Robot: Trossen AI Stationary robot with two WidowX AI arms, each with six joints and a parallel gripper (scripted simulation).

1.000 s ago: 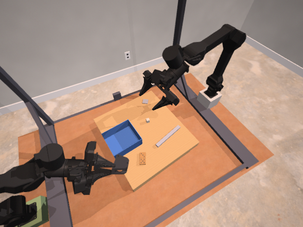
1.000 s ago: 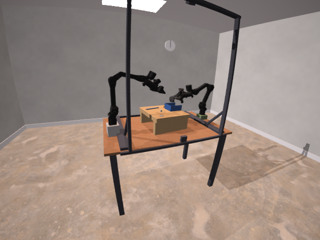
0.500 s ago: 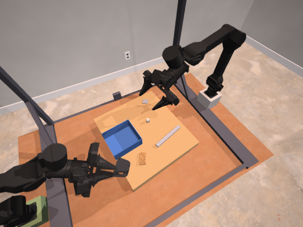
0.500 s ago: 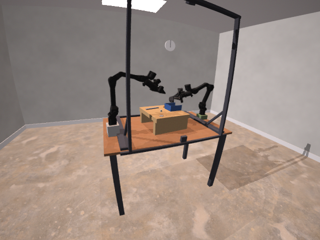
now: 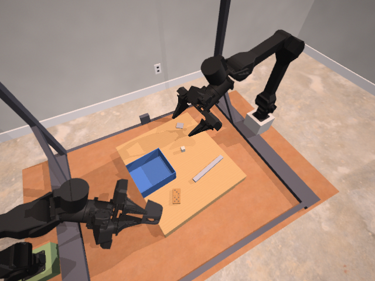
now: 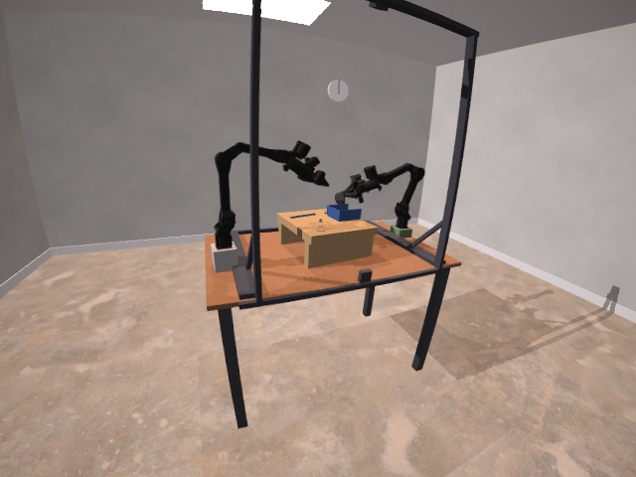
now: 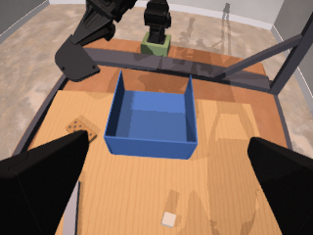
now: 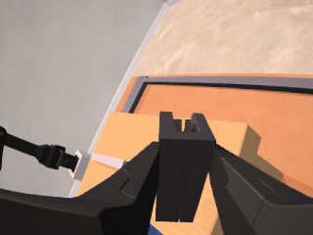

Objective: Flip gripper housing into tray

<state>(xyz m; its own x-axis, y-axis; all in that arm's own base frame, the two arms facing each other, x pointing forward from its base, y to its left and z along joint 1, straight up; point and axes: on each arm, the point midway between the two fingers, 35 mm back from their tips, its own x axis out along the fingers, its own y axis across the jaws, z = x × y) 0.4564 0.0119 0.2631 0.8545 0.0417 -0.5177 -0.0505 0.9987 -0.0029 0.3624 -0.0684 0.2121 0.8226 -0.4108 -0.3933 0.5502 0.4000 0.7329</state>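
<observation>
My right gripper is now 5 cm to the right of the gripper housing, 3 cm above it and 1 cm short of it. From my right hand the other things lie so: wooden platform (23 cm to the left, 17 cm below, 12 cm behind); then blue tray (15 cm to the left, 12 cm behind, 9 cm below); then grey bar (31 cm to the left, 10 cm below, 3 cm behind).
</observation>
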